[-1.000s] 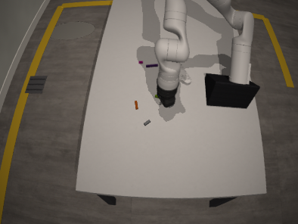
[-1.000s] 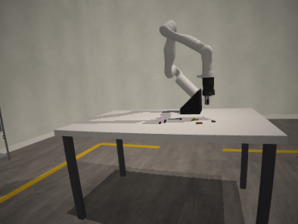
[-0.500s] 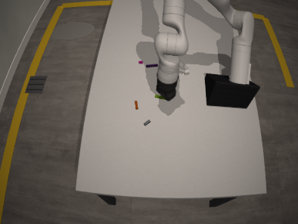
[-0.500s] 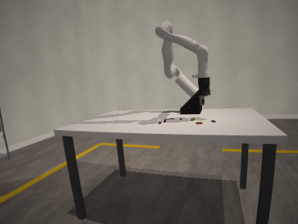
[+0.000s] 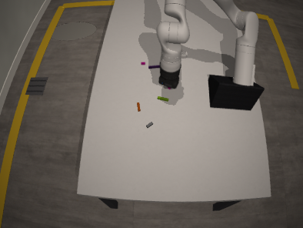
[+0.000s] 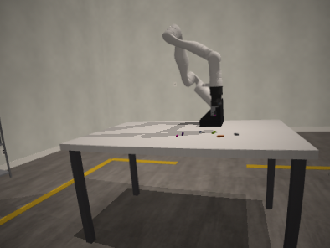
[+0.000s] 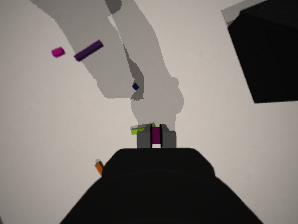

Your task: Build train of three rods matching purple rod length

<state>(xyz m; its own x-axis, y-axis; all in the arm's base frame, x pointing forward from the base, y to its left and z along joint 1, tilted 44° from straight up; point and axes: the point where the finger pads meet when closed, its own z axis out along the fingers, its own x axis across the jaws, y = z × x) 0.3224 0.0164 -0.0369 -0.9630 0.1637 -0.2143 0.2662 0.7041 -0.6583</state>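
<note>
The small blue rod lies 110 mm below my hand, 80 mm to the right of it and 20 mm ahead of it. From my hand the other things lie so: lime rod 110 mm below, 20 mm ahead; grey rod 140 mm to the left, 110 mm below, 70 mm ahead; orange rod 130 mm ahead, 110 mm below, 60 mm to the left.
</note>
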